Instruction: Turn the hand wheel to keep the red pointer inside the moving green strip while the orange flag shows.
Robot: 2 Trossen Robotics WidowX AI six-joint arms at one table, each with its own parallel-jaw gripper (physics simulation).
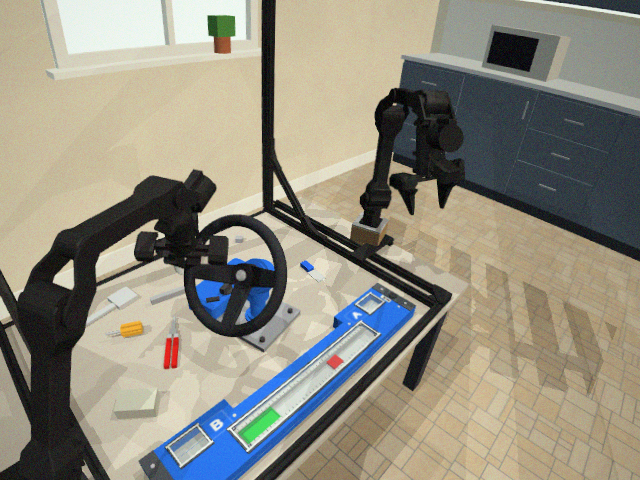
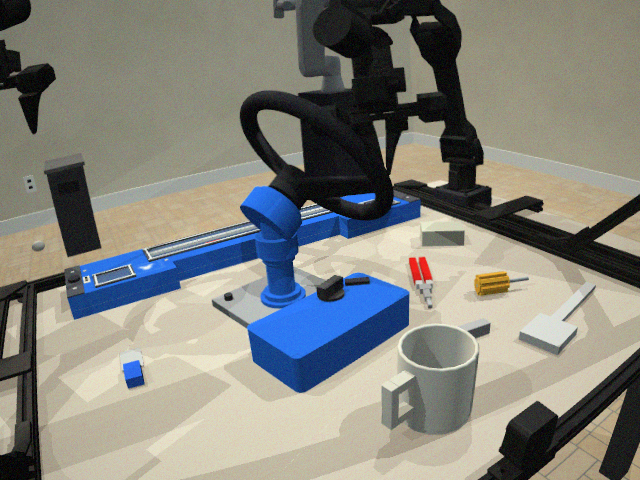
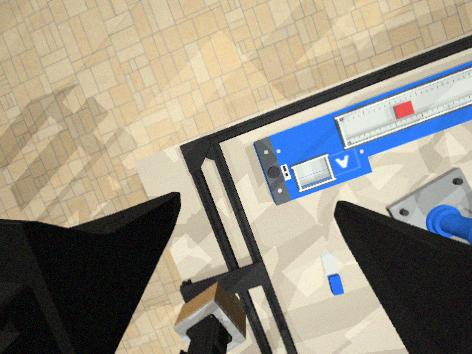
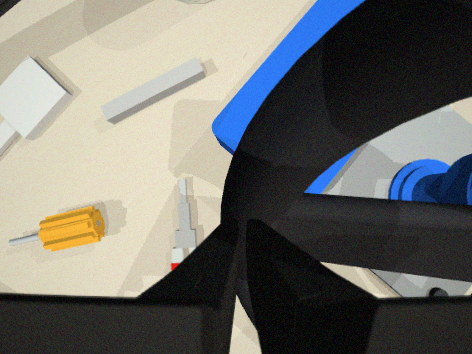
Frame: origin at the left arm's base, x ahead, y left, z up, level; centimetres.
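Seen in the pictures: left gripper, fingertip midpoint: (image 1: 427, 211) (image 2: 9, 136) (image 3: 257, 203); right gripper, fingertip midpoint: (image 1: 186, 267) (image 2: 386, 174) (image 4: 241, 231); left arm's base at its link origin: (image 1: 370, 221) (image 3: 209, 334); right arm's base at its link origin: (image 2: 462, 187).
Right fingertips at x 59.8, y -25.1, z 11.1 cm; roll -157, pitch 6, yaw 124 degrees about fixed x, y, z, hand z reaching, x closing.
Observation:
Offsets run from my right fingertips to a thing's top centre. "*": to the spot under its first point. Level surfaces: height alone.
The black hand wheel (image 1: 280, 267) (image 2: 270, 97) (image 4: 305, 105) stands tilted on a blue column in the middle of the table. My right gripper (image 1: 190, 268) (image 2: 390, 169) (image 4: 241, 231) is shut, its tips at the wheel's left rim where a spoke joins; nothing shows between the fingers. On the blue gauge board {dz -15.2 cm} (image 1: 385, 329) (image 3: 312, 140) the red pointer {* dx -4.2, dy +36.6, dz -15.2 cm} (image 1: 335, 361) (image 3: 403, 109) sits mid-scale, well apart from the green strip {* dx +16.9, dy +29.8, dz -15.2 cm} (image 1: 259, 425) near end B. My left gripper (image 1: 427, 209) (image 3: 257, 203) is open and empty, high over the table's far corner.
Red pliers {dx +7.2, dy -1.6, dz -18.2 cm} (image 1: 171, 351) (image 2: 420, 271), a yellow screwdriver {dx +11.8, dy -13.4, dz -16.0 cm} (image 1: 131, 329) (image 2: 491, 282) (image 4: 78, 228), a grey block {dx +24.4, dy +4.5, dz -16.2 cm} (image 1: 136, 401) and a grey bar {dx -4.2, dy -13.6, dz -17.5 cm} (image 4: 152, 91) lie left of the wheel. A grey mug {* dx -20.5, dy -20.0, dz -11.9 cm} (image 2: 437, 381) and a blue control box (image 2: 328, 329) stand behind it. A black frame post (image 1: 268, 119) rises at the back.

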